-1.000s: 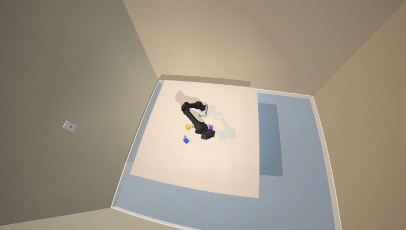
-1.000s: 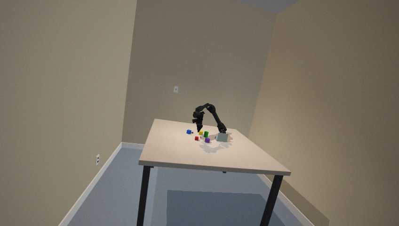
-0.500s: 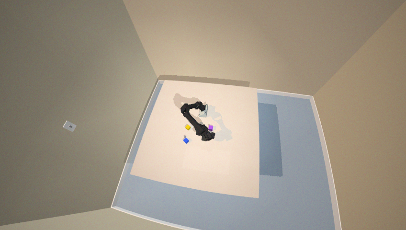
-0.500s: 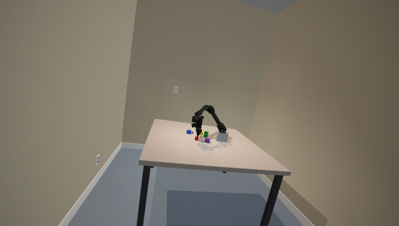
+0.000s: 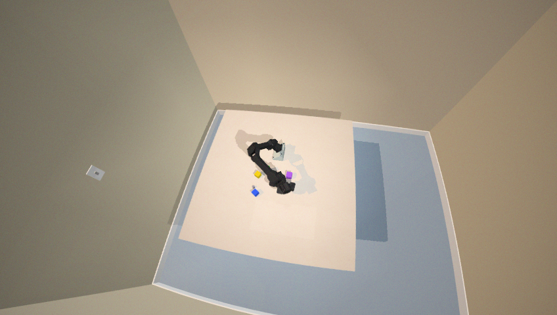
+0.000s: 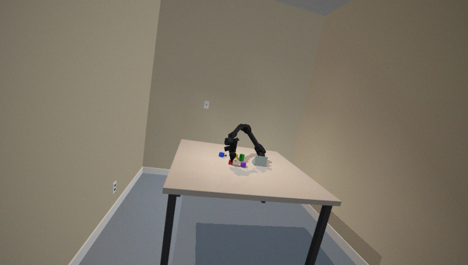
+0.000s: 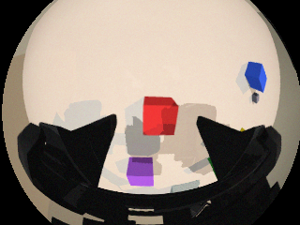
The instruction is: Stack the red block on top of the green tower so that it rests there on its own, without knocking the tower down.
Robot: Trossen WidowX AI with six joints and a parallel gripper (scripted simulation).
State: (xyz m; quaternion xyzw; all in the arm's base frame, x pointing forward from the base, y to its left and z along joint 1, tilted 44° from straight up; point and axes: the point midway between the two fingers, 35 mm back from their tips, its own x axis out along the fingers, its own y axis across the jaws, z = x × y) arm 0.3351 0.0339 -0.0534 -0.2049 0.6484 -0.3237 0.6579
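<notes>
Right now the red block is 20 mm below my gripper tip. Also, from my gripper tip: blue block: 210 mm to the right, 50 mm ahead, 10 mm below; then purple block: 120 mm behind, 40 mm to the left, 10 mm below; then yellow block: 210 mm to the right, 100 mm behind, 10 mm below.
</notes>
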